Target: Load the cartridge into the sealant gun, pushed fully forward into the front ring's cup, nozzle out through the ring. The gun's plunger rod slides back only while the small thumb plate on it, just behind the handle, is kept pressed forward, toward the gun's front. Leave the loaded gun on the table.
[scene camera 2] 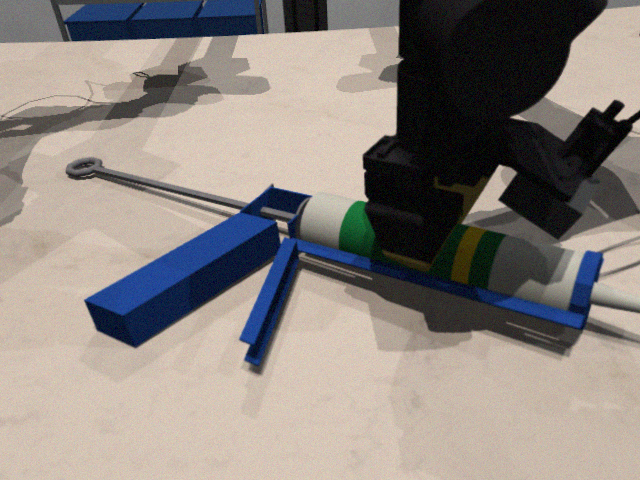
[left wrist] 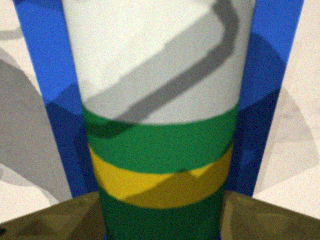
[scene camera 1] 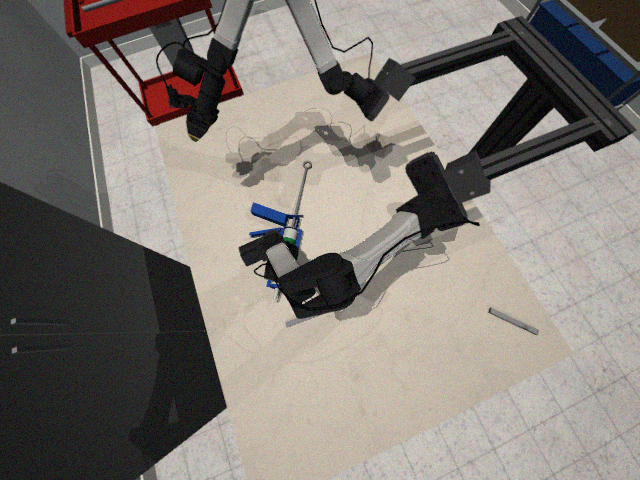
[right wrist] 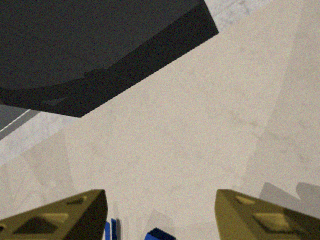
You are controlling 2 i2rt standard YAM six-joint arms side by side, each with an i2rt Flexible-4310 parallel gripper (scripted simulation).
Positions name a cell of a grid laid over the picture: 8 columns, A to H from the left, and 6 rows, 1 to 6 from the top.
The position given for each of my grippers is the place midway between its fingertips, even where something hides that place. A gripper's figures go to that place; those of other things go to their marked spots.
Labels:
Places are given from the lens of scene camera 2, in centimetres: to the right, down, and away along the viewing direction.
my left gripper (scene camera 2: F4): 9, 1, 44
blue sealant gun (scene camera 2: B4): -13, 5, 40

